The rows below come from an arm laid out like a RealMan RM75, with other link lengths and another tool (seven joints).
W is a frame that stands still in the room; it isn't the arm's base.
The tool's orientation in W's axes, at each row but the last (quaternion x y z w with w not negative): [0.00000 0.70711 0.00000 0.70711]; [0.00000 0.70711 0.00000 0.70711]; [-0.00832 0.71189 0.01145 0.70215]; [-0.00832 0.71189 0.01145 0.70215]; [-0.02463 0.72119 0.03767 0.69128]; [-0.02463 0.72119 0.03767 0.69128]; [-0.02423 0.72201 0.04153 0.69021]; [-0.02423 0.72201 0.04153 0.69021]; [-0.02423 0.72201 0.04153 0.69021]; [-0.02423 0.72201 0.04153 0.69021]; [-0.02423 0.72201 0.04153 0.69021]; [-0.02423 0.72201 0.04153 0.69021]
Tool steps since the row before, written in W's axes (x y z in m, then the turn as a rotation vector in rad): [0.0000 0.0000 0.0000 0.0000 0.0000 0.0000]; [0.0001 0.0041 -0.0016 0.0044 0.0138 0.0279]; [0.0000 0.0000 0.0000 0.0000 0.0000 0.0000]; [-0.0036 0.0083 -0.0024 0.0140 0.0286 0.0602]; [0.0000 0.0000 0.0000 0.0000 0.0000 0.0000]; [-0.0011 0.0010 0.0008 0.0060 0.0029 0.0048]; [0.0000 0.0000 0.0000 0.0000 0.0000 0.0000]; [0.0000 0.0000 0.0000 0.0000 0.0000 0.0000]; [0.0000 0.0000 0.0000 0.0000 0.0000 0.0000]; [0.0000 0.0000 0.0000 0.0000 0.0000 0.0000]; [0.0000 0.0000 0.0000 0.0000 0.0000 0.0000]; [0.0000 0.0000 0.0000 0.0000 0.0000 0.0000]
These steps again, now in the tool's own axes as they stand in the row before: [0.0000 0.0000 0.0000 0.0000 0.0000 0.0000]; [0.0016 0.0041 0.0001 -0.0279 0.0138 0.0044]; [0.0000 0.0000 0.0000 0.0000 0.0000 0.0000]; [0.0025 0.0084 -0.0033 -0.0603 0.0285 0.0140]; [0.0000 0.0000 0.0000 0.0000 0.0000 0.0000]; [-0.0007 0.0011 -0.0010 -0.0050 0.0025 0.0060]; [0.0000 0.0000 0.0000 0.0000 0.0000 0.0000]; [0.0000 0.0000 0.0000 0.0000 0.0000 0.0000]; [0.0000 0.0000 0.0000 0.0000 0.0000 0.0000]; [0.0000 0.0000 0.0000 0.0000 0.0000 0.0000]; [0.0000 0.0000 0.0000 0.0000 0.0000 0.0000]; [0.0000 0.0000 0.0000 0.0000 0.0000 0.0000]
